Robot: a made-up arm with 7 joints. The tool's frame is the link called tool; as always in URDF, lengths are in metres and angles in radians.
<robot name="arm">
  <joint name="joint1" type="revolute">
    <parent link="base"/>
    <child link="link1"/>
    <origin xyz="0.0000 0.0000 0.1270" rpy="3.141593 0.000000 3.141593"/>
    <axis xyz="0 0 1"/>
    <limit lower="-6.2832" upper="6.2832" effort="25" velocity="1.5"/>
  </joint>
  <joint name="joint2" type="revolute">
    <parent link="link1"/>
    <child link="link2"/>
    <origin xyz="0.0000 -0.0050 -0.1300" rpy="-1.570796 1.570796 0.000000"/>
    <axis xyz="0 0 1"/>
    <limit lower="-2.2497" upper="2.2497" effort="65" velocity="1.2"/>
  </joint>
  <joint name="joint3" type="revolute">
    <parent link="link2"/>
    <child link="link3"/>
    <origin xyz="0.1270 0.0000 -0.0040" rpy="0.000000 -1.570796 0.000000"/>
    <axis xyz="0 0 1"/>
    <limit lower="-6.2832" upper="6.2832" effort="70" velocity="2.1"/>
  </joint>
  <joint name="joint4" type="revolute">
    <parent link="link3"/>
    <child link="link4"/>
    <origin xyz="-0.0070 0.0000 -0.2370" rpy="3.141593 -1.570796 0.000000"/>
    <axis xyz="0 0 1"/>
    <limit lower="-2.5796" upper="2.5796" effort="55" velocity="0.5"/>
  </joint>
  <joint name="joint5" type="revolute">
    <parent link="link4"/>
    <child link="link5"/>
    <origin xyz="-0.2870 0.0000 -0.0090" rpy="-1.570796 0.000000 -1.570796"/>
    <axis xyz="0 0 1"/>
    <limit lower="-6.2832" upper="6.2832" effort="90" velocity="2.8"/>
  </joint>
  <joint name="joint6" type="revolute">
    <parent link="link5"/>
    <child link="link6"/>
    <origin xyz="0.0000 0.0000 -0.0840" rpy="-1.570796 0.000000 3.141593"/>
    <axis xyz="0 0 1"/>
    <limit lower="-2.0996" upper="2.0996" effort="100" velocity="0.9"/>
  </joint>
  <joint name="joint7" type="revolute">
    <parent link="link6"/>
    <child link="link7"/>
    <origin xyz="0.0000 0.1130 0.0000" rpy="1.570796 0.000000 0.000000"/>
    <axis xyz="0 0 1"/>
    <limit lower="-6.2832" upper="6.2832" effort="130" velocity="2.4"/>
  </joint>
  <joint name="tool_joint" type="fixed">
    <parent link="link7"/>
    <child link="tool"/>
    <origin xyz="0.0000 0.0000 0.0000" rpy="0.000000 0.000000 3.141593"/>
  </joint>
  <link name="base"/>
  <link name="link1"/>
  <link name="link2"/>
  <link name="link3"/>
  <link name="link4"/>
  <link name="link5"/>
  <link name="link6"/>
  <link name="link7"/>
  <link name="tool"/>
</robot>
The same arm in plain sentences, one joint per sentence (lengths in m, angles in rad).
The arm has seven revolute joints in a row. What follows holds with every joint at zero, and every direction is one of the base frame's. The first joint lies 0.127 m along +z from the base frame's origin and rotates about -z, from -6.2832 to 6.2832 rad. The second joint lies 0.005 m along -y and 0.13 m along +z from the first joint and rotates about +y, from -2.2497 to 2.2497 rad. The third joint lies 0.004 m along -y and 0.127 m along +z from the second joint and rotates about -z, from -6.2832 to 6.2832 rad. The fourth joint lies 0.007 m along -y and 0.237 m along +z from the third joint and rotates about +y, from -2.5796 to 2.5796 rad. The fifth joint lies 0.009 m along -y and 0.287 m along +z from the fourth joint and rotates about -z, from -6.2832 to 6.2832 rad. The sixth joint lies 0.084 m along +z from the fifth joint and rotates about +y, from -2.0996 to 2.0996 rad. The seventh joint lies 0.113 m along +z from the sixth joint and rotates about -z, from -6.2832 to 6.2832 rad. The tool frame, which is the frame that the pose is given for, lies at the same point as the seventh joint; its axes are the base frame's turned by roll -3.1416, pitch 0 and yaw 0 rad (as in URDF: about the fixed x, then y, then z).
